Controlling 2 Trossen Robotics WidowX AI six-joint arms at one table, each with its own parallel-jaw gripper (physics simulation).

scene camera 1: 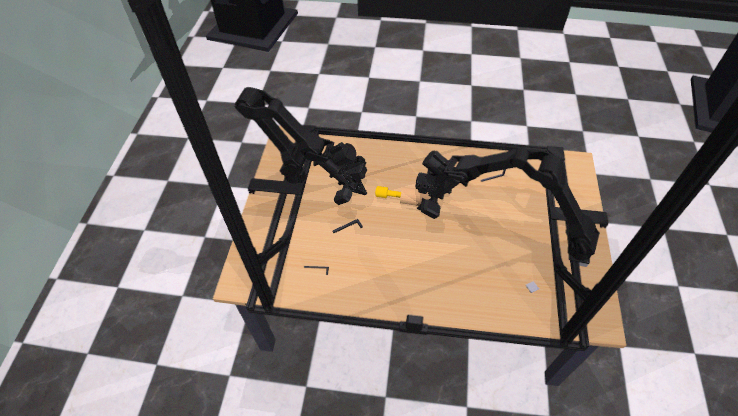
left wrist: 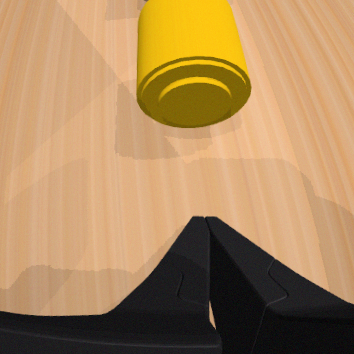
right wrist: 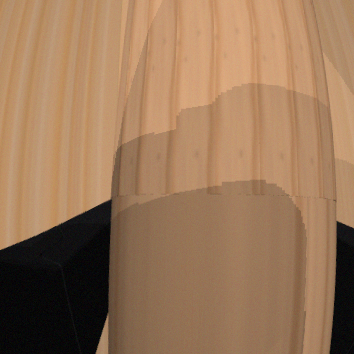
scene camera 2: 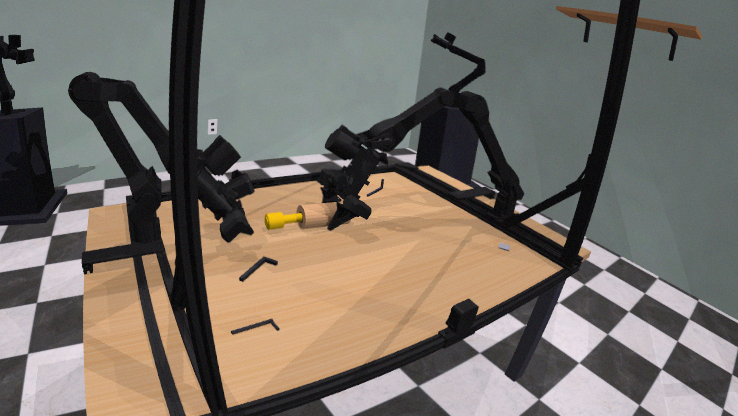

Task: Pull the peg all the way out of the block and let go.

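Pixels of known places: left gripper, fingertip midpoint: (scene camera 1: 366, 194) (left wrist: 202, 227) (scene camera 2: 252, 233); right gripper, fingertip midpoint: (scene camera 1: 419, 202) (right wrist: 207, 211) (scene camera 2: 324, 224); left arm's base, link origin: (scene camera 1: 294, 178) (scene camera 2: 145, 239); right arm's base, link origin: (scene camera 1: 579, 253) (scene camera 2: 503, 212).
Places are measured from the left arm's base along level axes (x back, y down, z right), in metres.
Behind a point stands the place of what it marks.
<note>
The yellow peg (scene camera 1: 381, 192) @(x -0.315, y -0.024, z -0.011 m) (scene camera 2: 275, 220) @(x -0.311, y -0.019, z -0.007 m) (left wrist: 192, 45) @(x -0.299, y -0.029, z -0.023 m) has a thick head and a thinner shaft. Its shaft points into the near end of the round wooden block (scene camera 1: 409, 196) @(x -0.410, y -0.032, z -0.016 m) (scene camera 2: 316, 214) @(x -0.410, y -0.026, z -0.010 m) (right wrist: 225, 150) @(x -0.435, y -0.038, z -0.032 m), and the shaft's far end is hidden there. My left gripper (scene camera 1: 365, 193) @(x -0.258, y 0.014, z -0.016 m) (scene camera 2: 251, 232) @(x -0.258, y 0.014, z -0.016 m) (left wrist: 202, 227) @(x -0.258, y 0.014, z -0.016 m) is shut and empty, with its fingertips together a short way to the left of the peg's head, apart from it. My right gripper is shut on the wooden block, with a finger on each side of it in the right wrist view.
Black L-shaped brackets (scene camera 1: 347, 225) @(x -0.240, y 0.012, z 0.127 m) (scene camera 1: 317, 267) @(x -0.202, y 0.014, z 0.303 m) (scene camera 2: 258, 267) @(x -0.246, y 0.017, z 0.124 m) (scene camera 2: 255, 326) @(x -0.203, y 0.015, z 0.304 m) lie on the wooden table (scene camera 1: 413, 268) @(x -0.488, y 0.019, z 0.215 m) (scene camera 2: 335, 310) @(x -0.351, y 0.019, z 0.284 m). Another bracket (scene camera 1: 493, 176) @(x -0.665, y 0.011, z -0.224 m) (scene camera 2: 375, 188) @(x -0.671, y 0.012, z -0.227 m) lies behind the right arm. A small grey plate (scene camera 1: 532, 286) @(x -0.851, y 0.016, z 0.171 m) (scene camera 2: 503, 247) @(x -0.843, y 0.016, z 0.176 m) lies at the right. A black frame with upright posts surrounds the table.
</note>
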